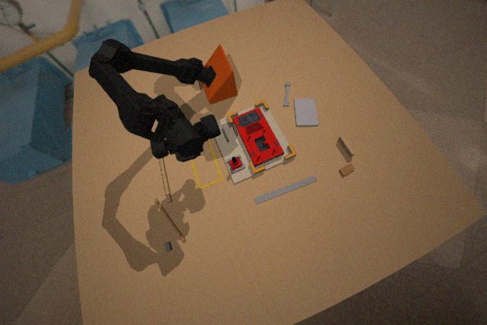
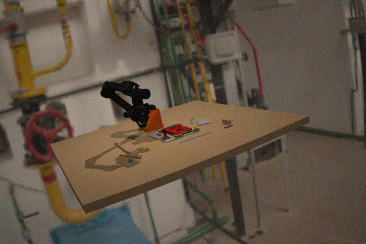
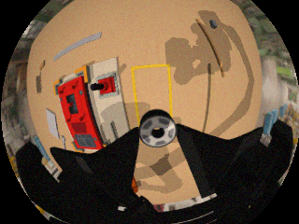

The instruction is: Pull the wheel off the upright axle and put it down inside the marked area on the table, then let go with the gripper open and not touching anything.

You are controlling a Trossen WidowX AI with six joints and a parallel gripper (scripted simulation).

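Right now my gripper tip is 10 cm to the right of the upright axle, 7 cm short of it and 7 cm above it. Round my gripper tip: grey bar 21 cm ahead, 20 cm to the left, 11 cm below; then silver wheel right at my gripper tip; then grey plate 42 cm to the left, 11 cm below, 1 cm behind.
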